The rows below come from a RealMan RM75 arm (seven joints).
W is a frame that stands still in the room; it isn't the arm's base.
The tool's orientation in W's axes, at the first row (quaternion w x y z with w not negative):
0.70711 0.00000 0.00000 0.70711
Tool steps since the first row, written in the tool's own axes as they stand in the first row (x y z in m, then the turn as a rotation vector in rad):
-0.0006 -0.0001 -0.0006 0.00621 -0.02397 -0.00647
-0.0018 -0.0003 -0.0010 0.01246 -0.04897 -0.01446
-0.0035 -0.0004 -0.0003 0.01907 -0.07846 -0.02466
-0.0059 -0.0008 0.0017 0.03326 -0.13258 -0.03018
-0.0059 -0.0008 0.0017 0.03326 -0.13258 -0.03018
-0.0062 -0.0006 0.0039 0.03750 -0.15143 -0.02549
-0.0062 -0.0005 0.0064 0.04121 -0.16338 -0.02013
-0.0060 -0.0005 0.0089 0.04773 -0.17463 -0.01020
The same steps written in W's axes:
0.0001 -0.0006 -0.0006 0.02397 0.00621 -0.00647
0.0003 -0.0018 -0.0010 0.04897 0.01246 -0.01446
0.0004 -0.0035 -0.0003 0.07846 0.01907 -0.02466
0.0008 -0.0059 0.0017 0.13258 0.03326 -0.03018
0.0008 -0.0059 0.0017 0.13258 0.03326 -0.03018
0.0006 -0.0062 0.0039 0.15143 0.03750 -0.02549
0.0005 -0.0062 0.0064 0.16338 0.04121 -0.02013
0.0005 -0.0060 0.0089 0.17463 0.04773 -0.01020

